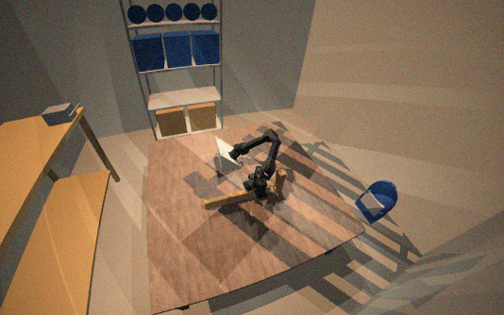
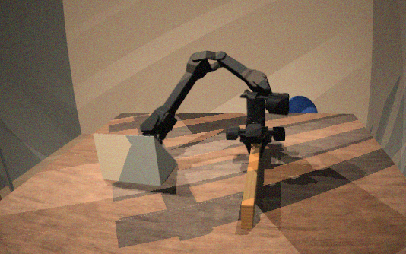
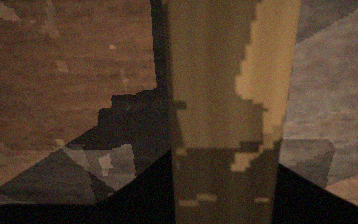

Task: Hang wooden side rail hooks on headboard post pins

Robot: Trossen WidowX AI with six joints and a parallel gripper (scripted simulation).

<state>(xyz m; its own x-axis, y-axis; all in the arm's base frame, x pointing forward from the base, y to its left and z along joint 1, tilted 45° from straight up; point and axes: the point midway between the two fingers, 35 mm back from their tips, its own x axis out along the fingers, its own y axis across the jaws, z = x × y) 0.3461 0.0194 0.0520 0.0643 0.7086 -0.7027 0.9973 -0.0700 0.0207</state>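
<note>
The headboard post is 16 cm to the left of my gripper tip and 5 cm above it.
</note>
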